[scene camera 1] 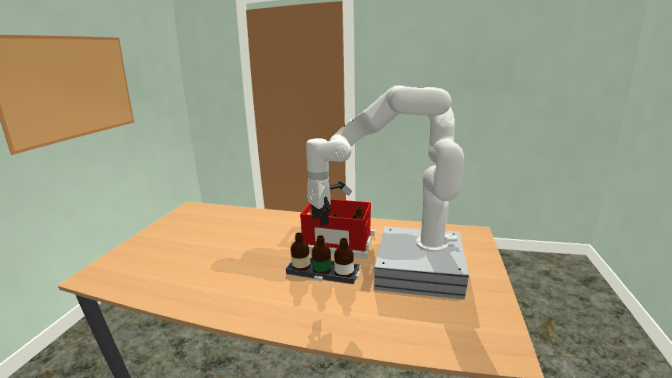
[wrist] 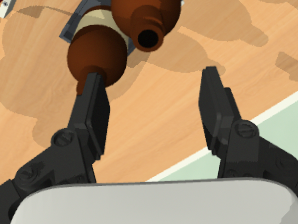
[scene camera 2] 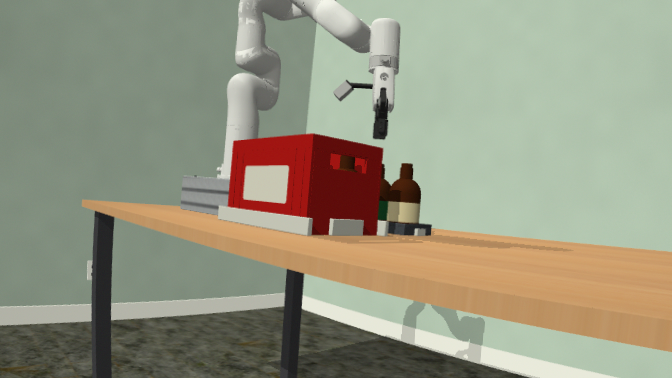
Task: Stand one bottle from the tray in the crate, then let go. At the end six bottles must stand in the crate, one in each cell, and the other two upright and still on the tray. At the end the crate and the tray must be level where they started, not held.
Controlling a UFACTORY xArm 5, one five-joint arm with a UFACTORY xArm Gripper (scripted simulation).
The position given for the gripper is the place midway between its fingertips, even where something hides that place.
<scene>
In view: the gripper (scene camera 1: 320,221) and a red crate (scene camera 2: 297,175).
The red crate shows as well in scene camera 1 (scene camera 1: 354,230). The gripper also shows in the wrist view (wrist: 152,87).
</scene>
